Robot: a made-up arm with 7 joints. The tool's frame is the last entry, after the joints.
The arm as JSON. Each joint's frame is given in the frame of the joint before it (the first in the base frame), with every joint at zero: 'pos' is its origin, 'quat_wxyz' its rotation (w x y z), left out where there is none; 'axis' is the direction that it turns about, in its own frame. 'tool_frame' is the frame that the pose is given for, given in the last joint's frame.
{
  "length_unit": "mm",
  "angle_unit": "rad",
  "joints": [
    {
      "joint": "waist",
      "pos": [
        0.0,
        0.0,
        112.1
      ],
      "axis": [
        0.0,
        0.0,
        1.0
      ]
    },
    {
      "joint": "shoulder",
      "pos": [
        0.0,
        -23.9,
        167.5
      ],
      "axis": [
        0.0,
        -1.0,
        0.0
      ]
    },
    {
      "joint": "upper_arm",
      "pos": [
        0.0,
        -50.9,
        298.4
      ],
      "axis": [
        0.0,
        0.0,
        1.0
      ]
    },
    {
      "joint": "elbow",
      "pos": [
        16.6,
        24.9,
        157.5
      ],
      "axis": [
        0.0,
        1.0,
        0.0
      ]
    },
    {
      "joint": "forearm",
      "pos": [
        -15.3,
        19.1,
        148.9
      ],
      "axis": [
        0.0,
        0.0,
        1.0
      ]
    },
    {
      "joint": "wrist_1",
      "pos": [
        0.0,
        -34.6,
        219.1
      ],
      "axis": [
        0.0,
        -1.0,
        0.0
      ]
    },
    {
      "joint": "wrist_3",
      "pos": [
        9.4,
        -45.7,
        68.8
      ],
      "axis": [
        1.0,
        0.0,
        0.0
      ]
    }
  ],
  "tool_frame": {
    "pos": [
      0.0,
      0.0,
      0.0
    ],
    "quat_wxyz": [
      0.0,
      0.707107,
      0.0,
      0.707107
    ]
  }
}
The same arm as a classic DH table. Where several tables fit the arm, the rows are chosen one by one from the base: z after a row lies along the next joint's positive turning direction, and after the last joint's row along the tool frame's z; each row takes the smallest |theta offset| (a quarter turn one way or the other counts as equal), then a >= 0, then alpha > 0; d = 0 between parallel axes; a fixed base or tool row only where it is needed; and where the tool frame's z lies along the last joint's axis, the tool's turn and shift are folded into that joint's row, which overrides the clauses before.
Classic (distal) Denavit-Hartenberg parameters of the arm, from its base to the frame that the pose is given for. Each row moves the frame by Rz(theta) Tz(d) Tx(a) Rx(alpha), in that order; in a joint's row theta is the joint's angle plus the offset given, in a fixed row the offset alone. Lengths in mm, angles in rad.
waist: d 279.6, theta0 0, a 0, alpha 1.5708
shoulder: d 74.8, theta0 0, a 0, alpha -1.5708
upper_arm: d 455.9, theta0 0, a 16.6, alpha -1.5708
elbow: d 44, theta0 0, a -15.3, alpha 1.5708
forearm: d 368, theta0 0, a 0, alpha 1.5708
wrist_1: d 80.3, theta0 1.5708, a 68.8, alpha 1.5708
wrist_3: d 9.4, theta0 0, a 0, alpha 0

